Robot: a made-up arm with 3 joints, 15 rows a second.
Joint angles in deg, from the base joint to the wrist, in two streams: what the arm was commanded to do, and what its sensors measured. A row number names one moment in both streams.
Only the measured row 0 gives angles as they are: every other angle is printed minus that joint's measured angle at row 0.
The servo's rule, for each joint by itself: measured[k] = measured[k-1] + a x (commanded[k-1-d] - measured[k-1]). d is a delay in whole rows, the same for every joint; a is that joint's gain. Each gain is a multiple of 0.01, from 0.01 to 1. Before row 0 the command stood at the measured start. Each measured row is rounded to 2 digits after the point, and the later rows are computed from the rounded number. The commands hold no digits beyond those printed.
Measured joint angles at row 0:
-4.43 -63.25 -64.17
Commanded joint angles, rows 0 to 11:
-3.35 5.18 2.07
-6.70 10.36 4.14
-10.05 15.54 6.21
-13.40 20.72 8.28
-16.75 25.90 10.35
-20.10 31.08 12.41
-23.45 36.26 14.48
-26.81 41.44 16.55
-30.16 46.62 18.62
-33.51 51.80 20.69
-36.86 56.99 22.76
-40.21 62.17 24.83
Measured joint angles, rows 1 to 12:
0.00 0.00 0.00
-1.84 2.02 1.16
-4.51 5.27 2.83
-7.56 9.28 4.72
-10.77 13.74 6.71
-14.06 18.48 8.75
-17.38 23.39 10.80
-20.72 28.41 12.86
-24.07 33.49 14.93
-27.42 38.61 17.00
-30.77 43.75 19.07
-34.12 48.91 21.14
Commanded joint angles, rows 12 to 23:
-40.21 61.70 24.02
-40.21 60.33 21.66
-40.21 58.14 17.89
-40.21 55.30 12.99
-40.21 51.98 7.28
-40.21 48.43 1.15
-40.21 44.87 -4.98
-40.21 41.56 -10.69
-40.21 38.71 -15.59
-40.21 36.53 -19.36
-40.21 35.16 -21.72
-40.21 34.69 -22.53
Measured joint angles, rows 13 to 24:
-37.47 54.08 23.21
-38.98 57.05 23.66
-39.66 58.33 22.54
-39.96 58.26 19.94
-40.10 57.11 16.05
-40.16 55.11 11.14
-40.19 52.50 5.55
-40.20 49.52 -0.35
-40.21 46.42 -6.14
-40.21 43.41 -11.43
-40.21 40.73 -15.87
-40.21 38.56 -19.15

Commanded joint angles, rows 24 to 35:
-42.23 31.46 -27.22
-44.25 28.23 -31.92
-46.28 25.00 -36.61
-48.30 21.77 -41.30
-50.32 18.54 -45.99
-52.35 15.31 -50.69
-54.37 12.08 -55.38
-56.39 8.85 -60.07
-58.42 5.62 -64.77
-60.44 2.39 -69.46
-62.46 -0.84 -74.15
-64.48 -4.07 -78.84
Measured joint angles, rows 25 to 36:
-40.21 37.05 -21.04
-41.32 34.87 -24.50
-42.93 32.28 -28.66
-44.77 29.44 -33.11
-46.71 26.45 -37.70
-48.70 23.37 -42.34
-50.71 20.23 -47.02
-52.72 17.05 -51.70
-54.74 13.85 -56.39
-56.76 10.64 -61.08
-58.78 7.42 -65.77
-60.80 4.20 -70.46

